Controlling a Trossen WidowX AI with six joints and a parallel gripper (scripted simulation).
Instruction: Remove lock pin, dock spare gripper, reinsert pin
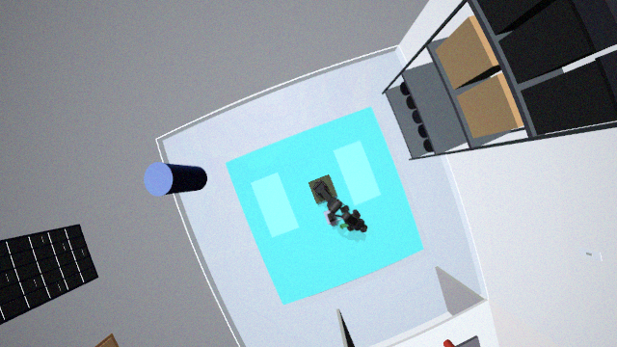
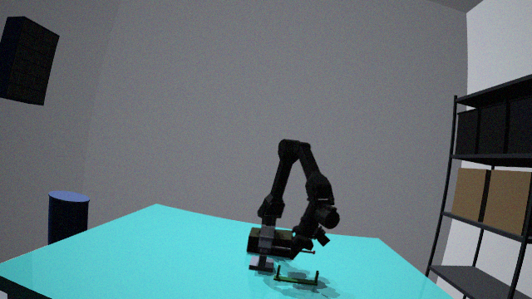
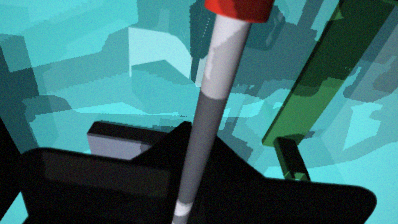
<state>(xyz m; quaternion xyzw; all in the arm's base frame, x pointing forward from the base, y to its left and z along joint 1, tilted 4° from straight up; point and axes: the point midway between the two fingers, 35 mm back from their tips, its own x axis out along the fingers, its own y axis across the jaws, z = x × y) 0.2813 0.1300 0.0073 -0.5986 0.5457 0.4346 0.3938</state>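
Right now my gripper tip is 90 mm to the left of the grey mount. From my gripper tip the other things lie so: green stand: 80 mm ahead, 30 mm to the left, 30 mm below; then spare gripper: 20 mm behind, 100 mm to the right, 70 mm above.
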